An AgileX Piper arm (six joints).
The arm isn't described. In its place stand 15 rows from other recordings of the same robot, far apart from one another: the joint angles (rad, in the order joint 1, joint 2, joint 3, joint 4, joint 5, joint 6), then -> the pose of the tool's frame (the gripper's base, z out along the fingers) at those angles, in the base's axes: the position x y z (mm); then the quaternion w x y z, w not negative.
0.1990, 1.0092, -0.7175, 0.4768, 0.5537, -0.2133 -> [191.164 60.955 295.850 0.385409 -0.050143 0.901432 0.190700]
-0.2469, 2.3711, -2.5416, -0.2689, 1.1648, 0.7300 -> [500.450 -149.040 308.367 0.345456 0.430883 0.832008 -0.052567]
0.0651, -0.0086, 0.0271, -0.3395, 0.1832, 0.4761 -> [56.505 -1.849 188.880 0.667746 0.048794 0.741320 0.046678]
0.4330, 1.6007, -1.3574, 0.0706, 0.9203, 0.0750 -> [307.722 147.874 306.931 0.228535 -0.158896 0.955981 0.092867]
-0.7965, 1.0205, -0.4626, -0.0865, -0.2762, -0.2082 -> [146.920 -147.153 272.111 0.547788 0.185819 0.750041 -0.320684]
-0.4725, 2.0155, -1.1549, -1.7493, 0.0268, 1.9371 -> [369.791 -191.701 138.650 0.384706 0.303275 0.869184 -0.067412]
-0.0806, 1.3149, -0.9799, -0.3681, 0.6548, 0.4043 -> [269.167 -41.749 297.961 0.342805 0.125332 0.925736 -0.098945]
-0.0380, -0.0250, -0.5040, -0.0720, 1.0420, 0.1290 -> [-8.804 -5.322 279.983 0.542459 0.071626 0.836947 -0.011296]
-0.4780, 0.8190, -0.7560, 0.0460, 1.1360, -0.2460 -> [113.447 -54.499 302.210 0.220664 0.117332 0.966438 -0.059488]
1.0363, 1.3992, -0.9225, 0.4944, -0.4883, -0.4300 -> [179.810 263.982 337.218 0.661056 -0.264588 0.637696 0.293841]
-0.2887, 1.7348, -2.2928, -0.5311, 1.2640, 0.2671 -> [311.761 -138.427 520.426 0.439346 0.277792 0.812650 -0.263452]
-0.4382, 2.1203, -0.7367, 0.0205, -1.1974, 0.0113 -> [325.307 -154.352 99.249 0.655020 0.174130 0.720502 -0.146647]
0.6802, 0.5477, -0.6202, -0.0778, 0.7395, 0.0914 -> [80.103 58.672 314.930 0.454007 -0.267338 0.837526 0.144766]
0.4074, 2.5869, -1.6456, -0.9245, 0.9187, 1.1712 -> [431.572 123.354 -5.960 0.167398 0.048849 0.940004 -0.293230]
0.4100, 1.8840, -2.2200, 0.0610, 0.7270, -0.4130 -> [393.016 174.837 475.669 0.591738 -0.316387 0.740883 0.028936]
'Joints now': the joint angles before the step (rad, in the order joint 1, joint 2, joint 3, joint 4, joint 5, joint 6). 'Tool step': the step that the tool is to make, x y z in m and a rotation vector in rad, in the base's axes. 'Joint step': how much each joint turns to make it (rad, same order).
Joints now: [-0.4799 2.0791 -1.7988 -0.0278 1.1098 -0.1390]
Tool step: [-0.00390 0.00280 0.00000 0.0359 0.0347 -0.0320]
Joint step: [0.0000 -0.0025 0.0000 0.0090 0.0506 0.0300]
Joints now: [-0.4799 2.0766 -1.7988 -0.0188 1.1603 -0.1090]
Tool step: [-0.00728 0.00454 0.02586 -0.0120 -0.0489 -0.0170]
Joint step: [0.0000 -0.0598 0.0000 0.0082 0.0111 0.0160]
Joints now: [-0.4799 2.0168 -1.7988 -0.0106 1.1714 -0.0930]
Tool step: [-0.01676 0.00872 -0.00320 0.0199 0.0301 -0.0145]
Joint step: [0.0000 -0.0616 0.1076 0.0000 -0.0101 0.0151]
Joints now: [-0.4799 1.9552 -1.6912 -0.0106 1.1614 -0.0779]
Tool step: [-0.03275 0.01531 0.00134 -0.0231 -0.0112 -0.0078]
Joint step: [0.0000 -0.1400 0.2060 -0.0195 -0.0864 0.0139]
